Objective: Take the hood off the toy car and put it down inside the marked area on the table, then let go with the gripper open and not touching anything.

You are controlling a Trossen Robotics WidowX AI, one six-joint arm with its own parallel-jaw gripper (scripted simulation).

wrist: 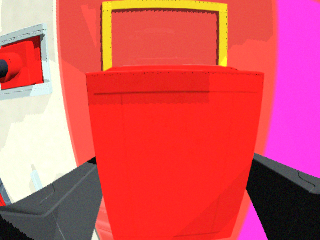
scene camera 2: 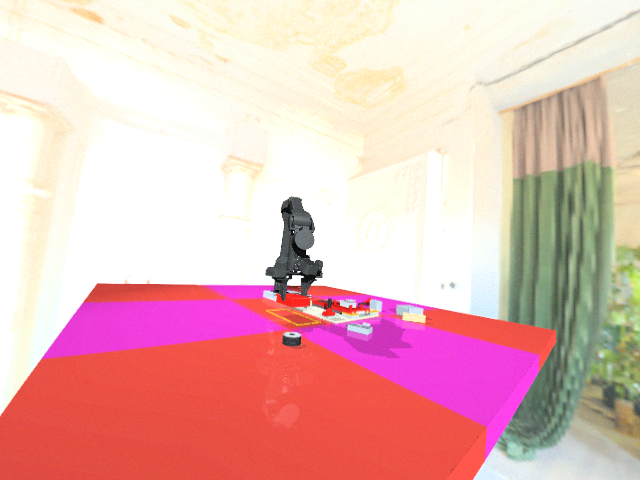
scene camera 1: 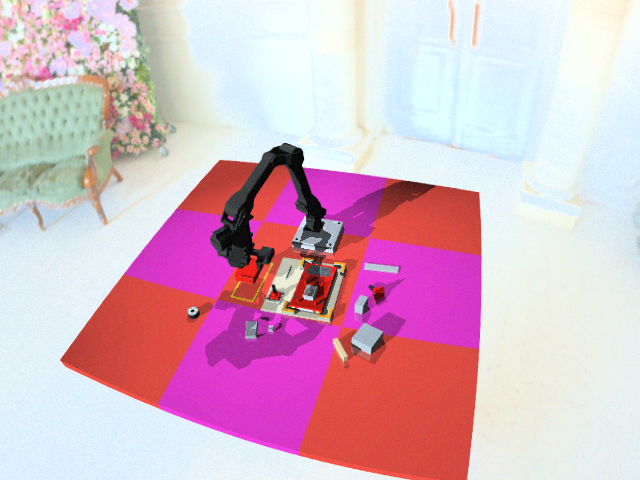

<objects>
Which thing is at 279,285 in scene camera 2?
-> The gripper.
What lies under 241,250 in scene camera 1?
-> The gripper.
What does the gripper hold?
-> A red hood.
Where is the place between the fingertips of the gripper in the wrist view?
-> At 174,162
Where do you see a red hood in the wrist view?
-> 174,144
</objects>
